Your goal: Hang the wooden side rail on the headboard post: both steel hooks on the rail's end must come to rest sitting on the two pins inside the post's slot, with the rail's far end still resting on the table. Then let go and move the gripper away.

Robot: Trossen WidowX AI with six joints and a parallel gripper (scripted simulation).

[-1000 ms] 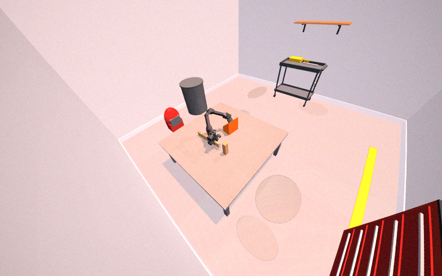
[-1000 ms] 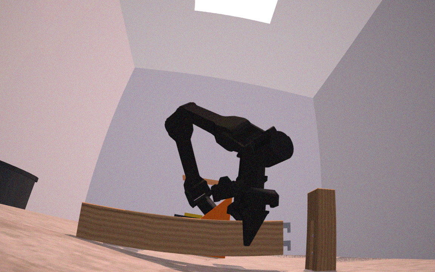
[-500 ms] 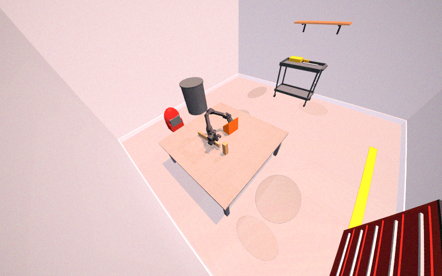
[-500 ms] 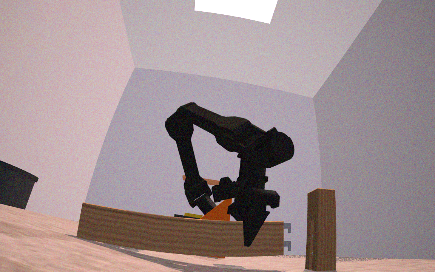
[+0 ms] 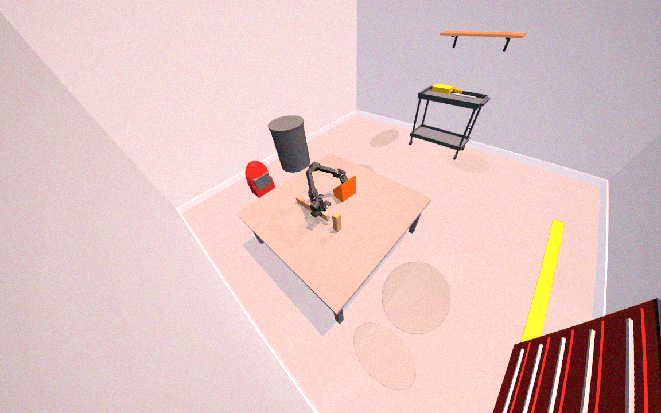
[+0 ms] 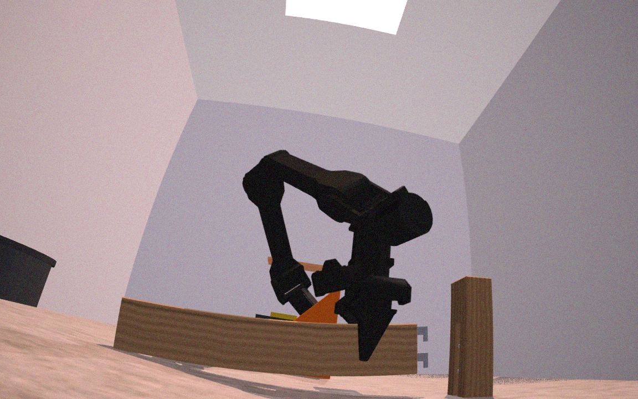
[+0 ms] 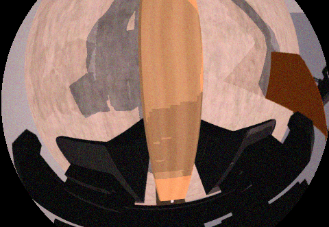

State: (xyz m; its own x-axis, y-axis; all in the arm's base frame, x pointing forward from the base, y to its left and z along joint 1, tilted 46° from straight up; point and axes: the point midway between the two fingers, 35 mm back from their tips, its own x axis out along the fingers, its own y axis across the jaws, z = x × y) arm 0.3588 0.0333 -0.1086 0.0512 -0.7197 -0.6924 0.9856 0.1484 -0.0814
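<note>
The headboard post lies 17 cm to the left of my gripper tip, 4 cm above it and 3 cm behind it.
</note>
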